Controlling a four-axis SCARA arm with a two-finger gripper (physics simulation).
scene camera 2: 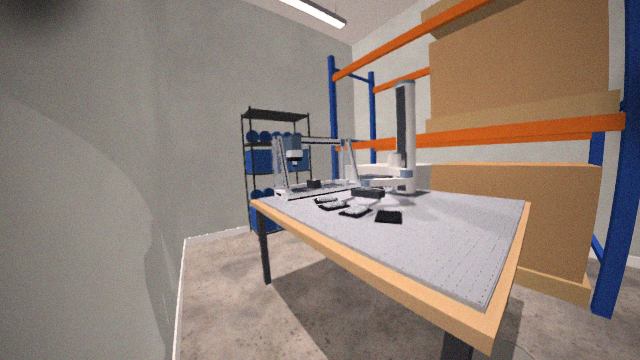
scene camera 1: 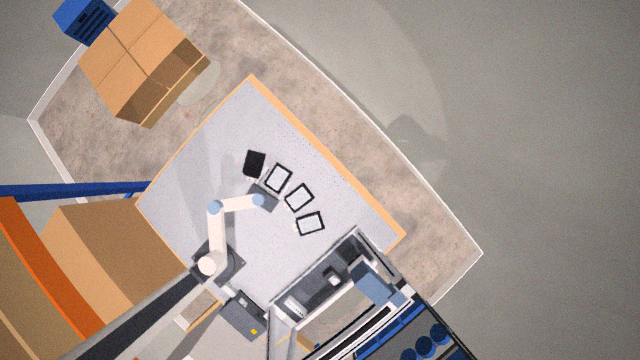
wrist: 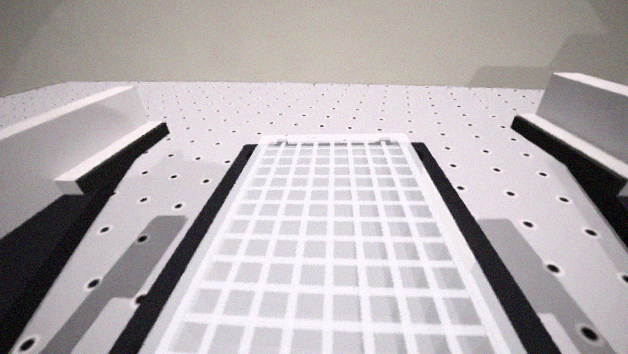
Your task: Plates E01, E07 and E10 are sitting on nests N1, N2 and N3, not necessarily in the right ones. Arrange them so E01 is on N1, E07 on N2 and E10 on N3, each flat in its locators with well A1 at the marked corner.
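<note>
Three clear plates sit on black nests in an arc. The plate beside the bare nest shows large in the wrist view. It looks flat, with small dark pieces at its far edge. The middle plate and the end plate are further along the arc. A fourth nest bears no plate. Plate labels, nest labels and A1 corners are unreadable. My gripper is open and empty, its fingers wide apart on either side of the first plate, apparently above it.
The perforated table top has a wooden rim. A gantry machine stands beyond the end plate. Black nest parts lie close to both fingers. A dark grey box is near the arm's base.
</note>
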